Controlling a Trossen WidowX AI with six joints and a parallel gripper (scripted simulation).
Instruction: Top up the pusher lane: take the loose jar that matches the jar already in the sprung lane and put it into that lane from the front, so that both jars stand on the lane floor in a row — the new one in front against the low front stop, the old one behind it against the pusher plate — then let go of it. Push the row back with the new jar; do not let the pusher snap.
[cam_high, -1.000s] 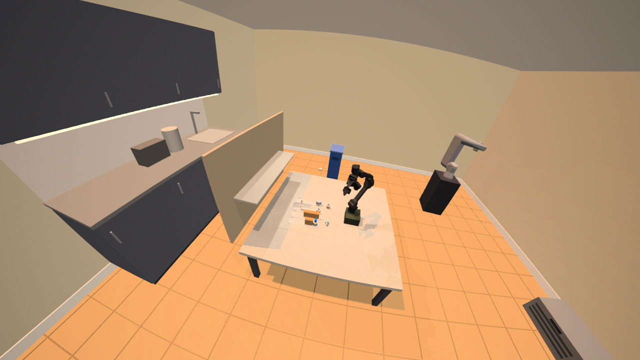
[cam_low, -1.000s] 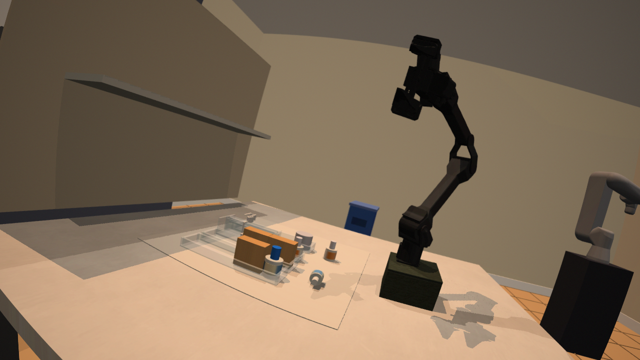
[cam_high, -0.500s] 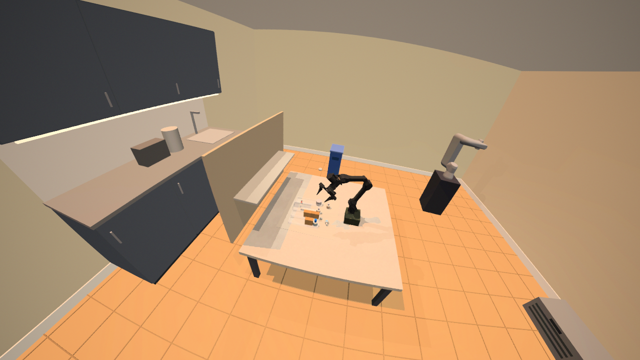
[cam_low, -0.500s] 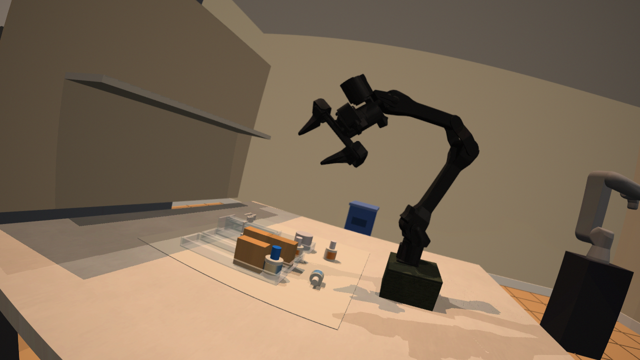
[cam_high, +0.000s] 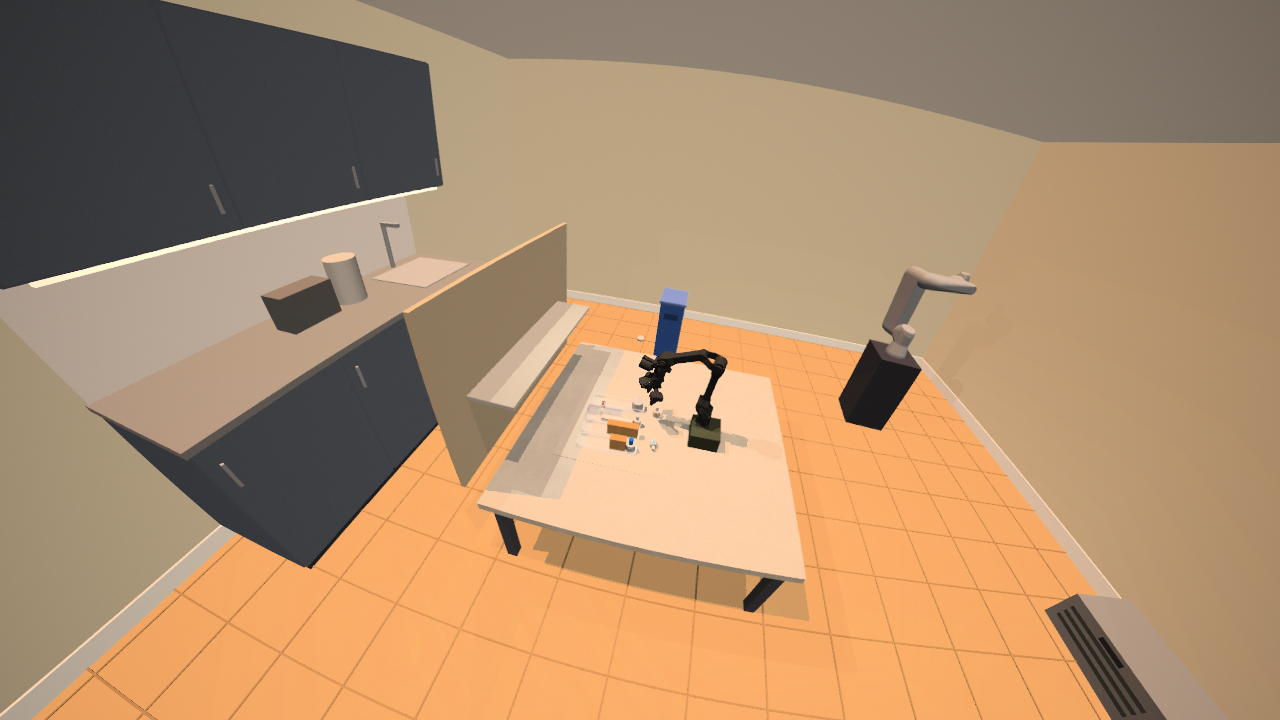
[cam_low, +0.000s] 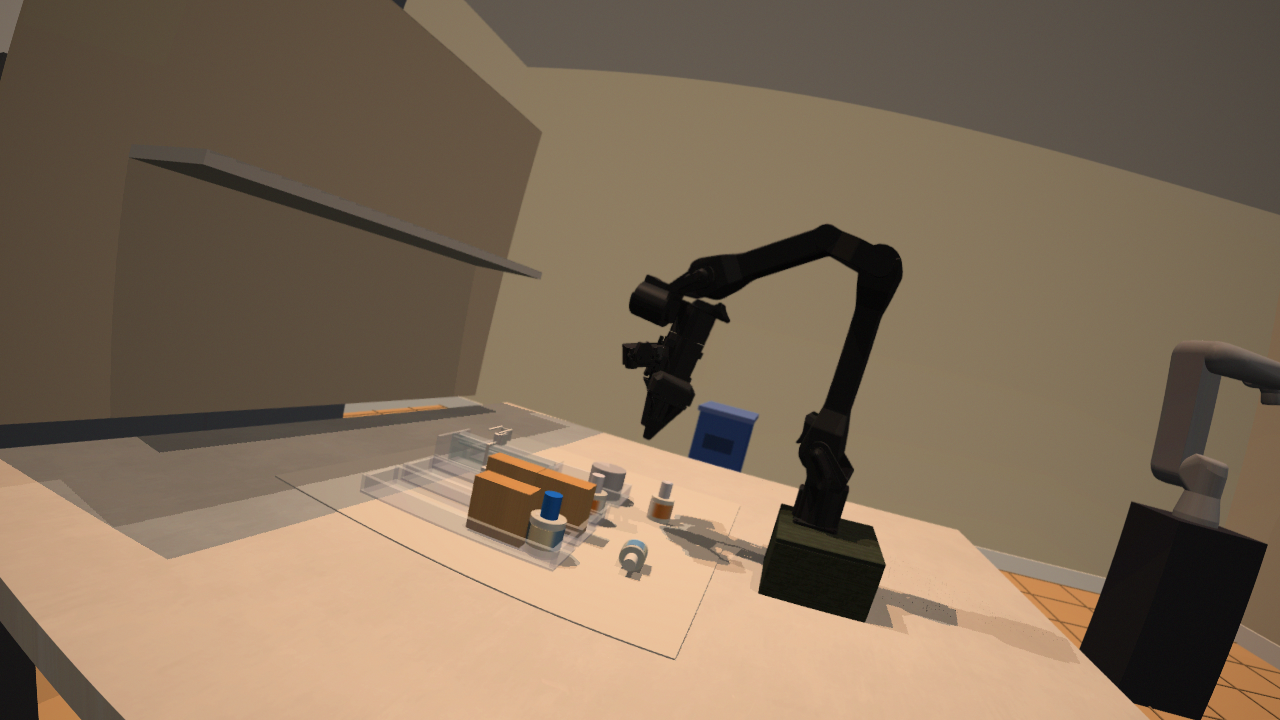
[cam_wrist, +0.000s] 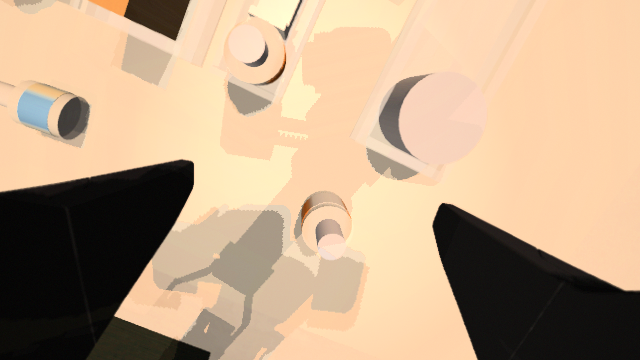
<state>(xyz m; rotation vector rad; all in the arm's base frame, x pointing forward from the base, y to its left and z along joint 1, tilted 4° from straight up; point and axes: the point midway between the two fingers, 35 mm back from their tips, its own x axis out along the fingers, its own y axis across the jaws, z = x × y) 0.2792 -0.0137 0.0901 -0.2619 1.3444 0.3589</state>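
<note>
The grey jar is 70 mm ahead of my gripper tip, 60 mm to the right of it and 110 mm below it. From my gripper tip the other things lie so: shelf: 540 mm ahead, 80 mm to the left, 230 mm above.
</note>
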